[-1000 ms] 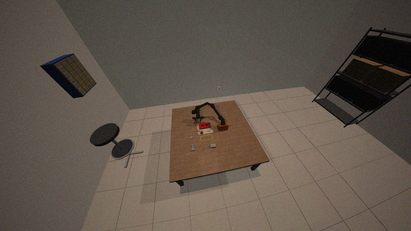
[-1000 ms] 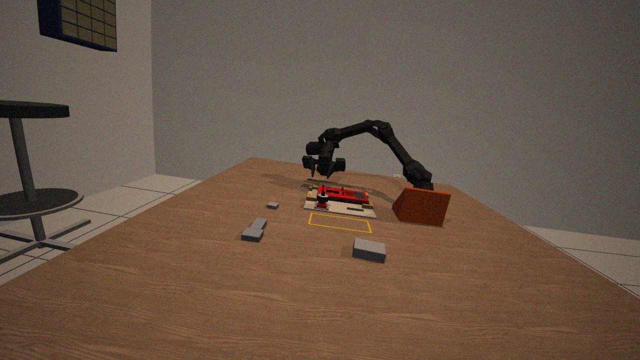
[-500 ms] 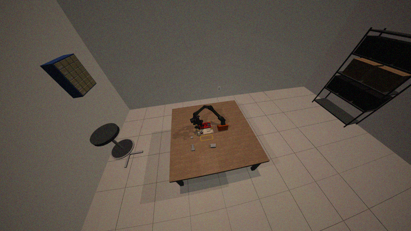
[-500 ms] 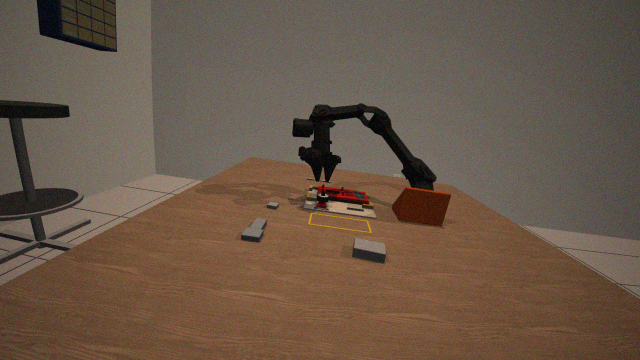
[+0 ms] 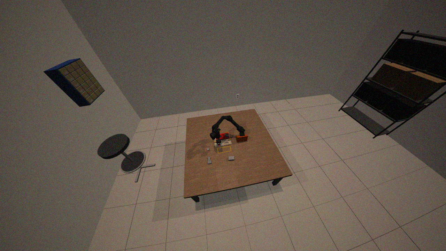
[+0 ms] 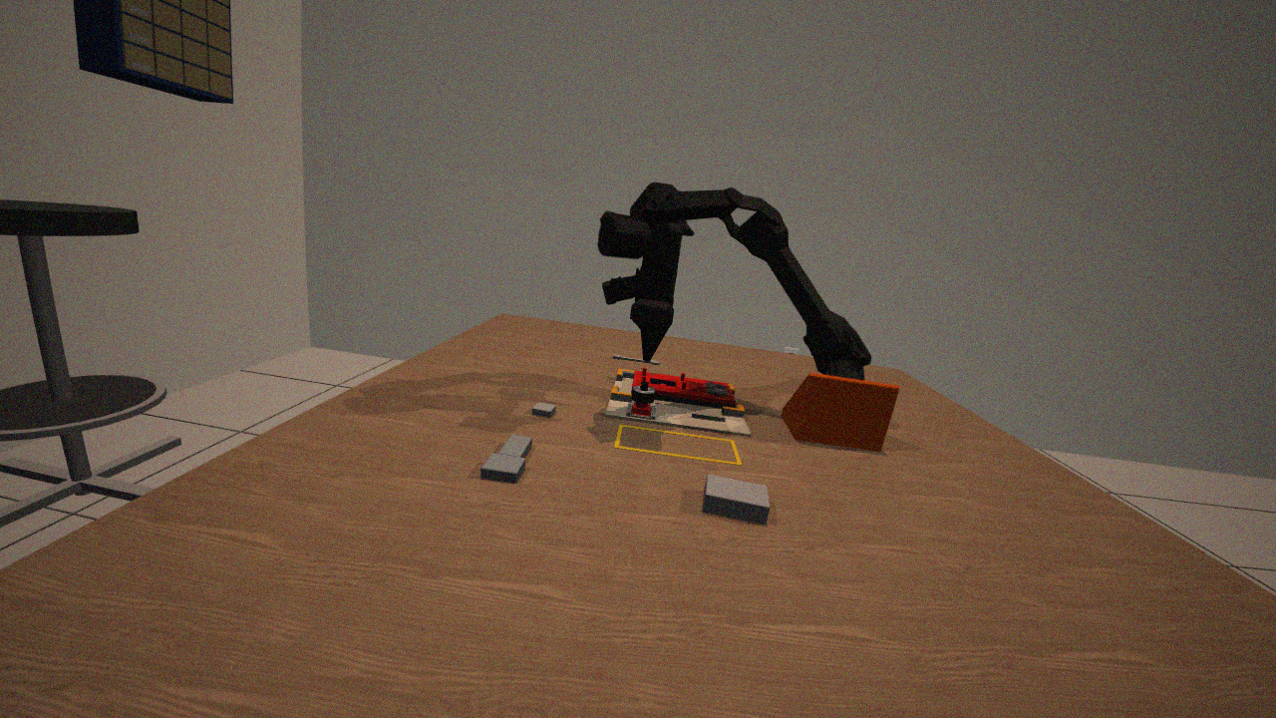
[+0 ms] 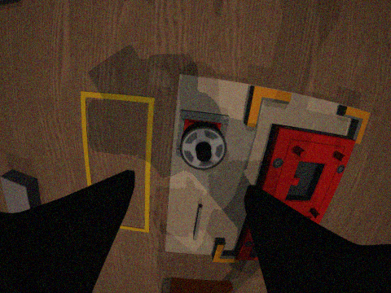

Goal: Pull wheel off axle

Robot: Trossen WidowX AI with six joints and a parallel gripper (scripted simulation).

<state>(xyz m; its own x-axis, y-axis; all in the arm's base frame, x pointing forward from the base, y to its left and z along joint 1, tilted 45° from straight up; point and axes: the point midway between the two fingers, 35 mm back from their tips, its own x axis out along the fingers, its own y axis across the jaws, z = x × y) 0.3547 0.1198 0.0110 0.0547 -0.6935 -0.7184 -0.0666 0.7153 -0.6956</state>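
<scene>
The pale board lies 11 cm to the right of my gripper tip, 10 cm below it and 5 cm behind it.
</scene>
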